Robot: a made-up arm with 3 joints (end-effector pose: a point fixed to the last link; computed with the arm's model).
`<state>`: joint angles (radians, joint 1 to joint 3).
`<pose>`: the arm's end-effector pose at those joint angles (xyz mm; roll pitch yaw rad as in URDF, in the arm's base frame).
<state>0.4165 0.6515 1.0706</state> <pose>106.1 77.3 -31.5 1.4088 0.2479 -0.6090</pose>
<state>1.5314 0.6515 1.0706</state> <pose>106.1 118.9 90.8 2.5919 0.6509 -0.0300</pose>
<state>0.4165 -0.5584 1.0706</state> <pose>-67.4 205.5 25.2 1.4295 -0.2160 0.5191</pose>
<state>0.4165 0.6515 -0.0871</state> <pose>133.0 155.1 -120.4 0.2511 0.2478 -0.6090</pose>
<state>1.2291 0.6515 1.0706</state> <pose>106.1 121.8 54.1 2.2208 0.6081 -0.2502</pose>
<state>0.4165 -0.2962 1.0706</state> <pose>-17.2 195.9 20.9 1.4709 -0.1184 0.2722</pose>
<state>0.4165 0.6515 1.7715</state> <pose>61.7 15.8 -36.8 2.1097 0.2479 -0.6090</pose>
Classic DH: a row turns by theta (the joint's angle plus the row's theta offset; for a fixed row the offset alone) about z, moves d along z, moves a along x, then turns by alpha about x. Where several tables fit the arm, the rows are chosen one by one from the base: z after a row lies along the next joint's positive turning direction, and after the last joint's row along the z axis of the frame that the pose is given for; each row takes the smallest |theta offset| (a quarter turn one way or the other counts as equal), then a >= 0, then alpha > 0; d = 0 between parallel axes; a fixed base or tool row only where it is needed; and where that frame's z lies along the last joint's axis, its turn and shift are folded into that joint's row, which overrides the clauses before.
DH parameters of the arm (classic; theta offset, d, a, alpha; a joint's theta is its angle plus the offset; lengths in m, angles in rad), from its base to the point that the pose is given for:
base (fixed): 1.5708 0.063 0 1.5708
joint 1: 0 -0.082 -0.023 1.5708
joint 2: 0 0.208 0.094 -1.5708
joint 3: 0 0.116 0.11 -1.5708
tool (fixed): -1.5708 -0.013 0 0

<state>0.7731 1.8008 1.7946</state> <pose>-28.4 -42.4 -115.1 1.5757 0.7477 -1.8870</pose>
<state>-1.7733 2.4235 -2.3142</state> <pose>-162.8 -253.0 224.0 -0.4772 -0.7004 2.9676</pose>
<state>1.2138 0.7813 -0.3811</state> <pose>135.1 255.4 1.0 0.7060 0.7206 -0.3337</pose>
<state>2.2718 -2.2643 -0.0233</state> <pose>-312.8 212.1 158.3 -2.5167 -0.6282 -2.4817</pose>
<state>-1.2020 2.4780 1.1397</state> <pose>-79.9 -183.0 221.7 2.2544 -0.6120 -2.8669</pose>
